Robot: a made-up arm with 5 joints.
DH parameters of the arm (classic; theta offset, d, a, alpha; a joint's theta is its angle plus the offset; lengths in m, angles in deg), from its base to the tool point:
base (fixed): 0 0 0.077 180
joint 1: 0 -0.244 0.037 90
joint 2: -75.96 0 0.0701 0
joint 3: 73.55 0 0.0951 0
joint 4: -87.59 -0.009 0 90
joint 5: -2.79 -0.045 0 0
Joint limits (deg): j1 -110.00..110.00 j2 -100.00..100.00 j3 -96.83..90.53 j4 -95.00..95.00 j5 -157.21..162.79
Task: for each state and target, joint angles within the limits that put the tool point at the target. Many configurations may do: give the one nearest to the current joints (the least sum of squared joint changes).
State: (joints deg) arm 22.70 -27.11 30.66 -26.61 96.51
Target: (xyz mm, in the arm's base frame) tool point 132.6 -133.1 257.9
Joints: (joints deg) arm 63.75 -31.40 62.38 -21.36 96.51
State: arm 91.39 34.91 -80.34 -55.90 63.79
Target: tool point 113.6 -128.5 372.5
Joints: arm 70.24 52.27 -96.83 -92.21 63.79
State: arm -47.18 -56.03 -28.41 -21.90 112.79
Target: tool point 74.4 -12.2 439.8
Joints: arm -31.79 -49.30 -34.78 -20.06 112.79
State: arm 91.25 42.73 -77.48 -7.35 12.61
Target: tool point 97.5 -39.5 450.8
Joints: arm 50.90 1.70 -92.20 -9.24 12.61
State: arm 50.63 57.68 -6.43 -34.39 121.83
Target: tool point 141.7 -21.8 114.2
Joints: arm 11.05 73.86 41.75 -23.16 121.83
